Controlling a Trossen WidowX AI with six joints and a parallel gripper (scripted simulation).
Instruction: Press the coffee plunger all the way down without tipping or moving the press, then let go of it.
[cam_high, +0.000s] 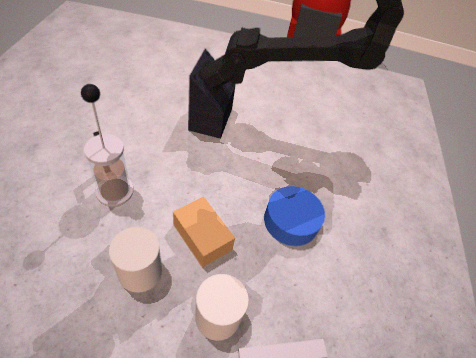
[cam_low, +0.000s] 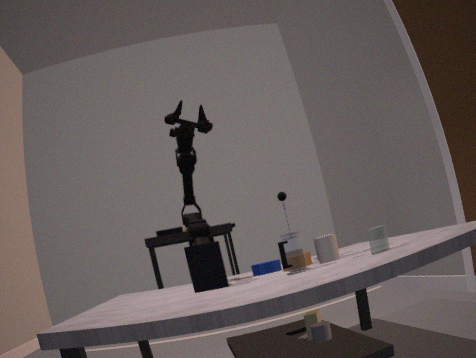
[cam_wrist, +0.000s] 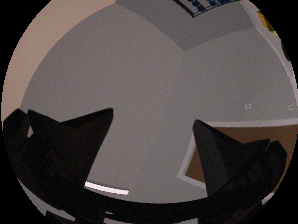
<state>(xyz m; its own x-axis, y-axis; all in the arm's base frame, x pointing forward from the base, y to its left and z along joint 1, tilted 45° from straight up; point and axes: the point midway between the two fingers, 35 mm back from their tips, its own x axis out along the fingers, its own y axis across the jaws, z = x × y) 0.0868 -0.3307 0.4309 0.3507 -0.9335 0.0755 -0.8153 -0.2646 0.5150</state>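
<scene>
Right now my gripper tip is 57 cm above the glass coffee press, 22 cm short of it and 17 cm to the left of it. From my gripper tip the other things lie so: orange block: 67 cm below, 27 cm ahead, 6 cm to the left; blue disc: 68 cm below, 22 cm to the left, 16 cm ahead.
</scene>
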